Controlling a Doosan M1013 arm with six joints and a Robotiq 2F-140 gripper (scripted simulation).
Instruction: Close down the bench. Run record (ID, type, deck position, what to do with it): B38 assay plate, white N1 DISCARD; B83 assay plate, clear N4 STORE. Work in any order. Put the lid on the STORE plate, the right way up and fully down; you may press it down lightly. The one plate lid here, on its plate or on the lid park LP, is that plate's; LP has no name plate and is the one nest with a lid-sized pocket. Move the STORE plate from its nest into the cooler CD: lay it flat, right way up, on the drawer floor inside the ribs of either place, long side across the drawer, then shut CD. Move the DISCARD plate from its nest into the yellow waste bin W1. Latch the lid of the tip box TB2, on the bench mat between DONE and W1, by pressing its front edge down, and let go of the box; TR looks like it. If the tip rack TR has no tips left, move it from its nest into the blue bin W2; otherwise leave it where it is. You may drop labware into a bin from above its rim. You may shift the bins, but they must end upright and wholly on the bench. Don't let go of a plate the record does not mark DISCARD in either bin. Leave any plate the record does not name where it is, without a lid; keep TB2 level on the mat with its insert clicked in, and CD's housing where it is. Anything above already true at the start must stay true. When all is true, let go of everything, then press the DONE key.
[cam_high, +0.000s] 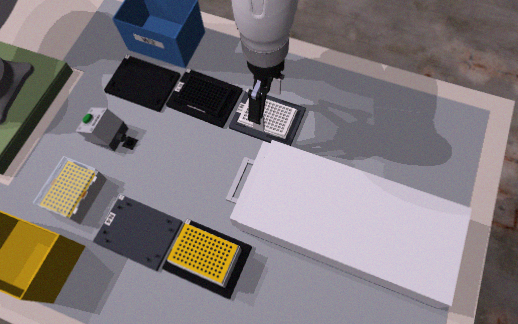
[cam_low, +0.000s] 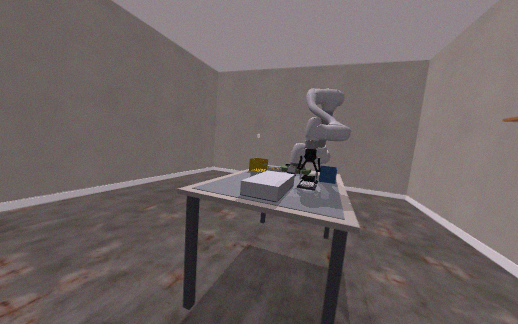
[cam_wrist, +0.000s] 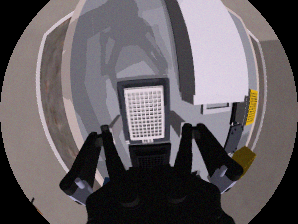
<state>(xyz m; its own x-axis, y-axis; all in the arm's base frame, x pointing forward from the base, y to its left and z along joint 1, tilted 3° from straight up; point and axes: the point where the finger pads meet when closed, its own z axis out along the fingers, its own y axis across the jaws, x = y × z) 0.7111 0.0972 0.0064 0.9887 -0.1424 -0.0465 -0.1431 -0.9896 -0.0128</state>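
My hand is 50 mm above the white assay plate. Also, from my hand: black plate: 170 mm behind, 20 mm to the left, 50 mm below; flat grey lid: 90 mm ahead, 200 mm to the right, 40 mm below; clear assay plate: 90 mm ahead, 200 mm to the right, 50 mm below.
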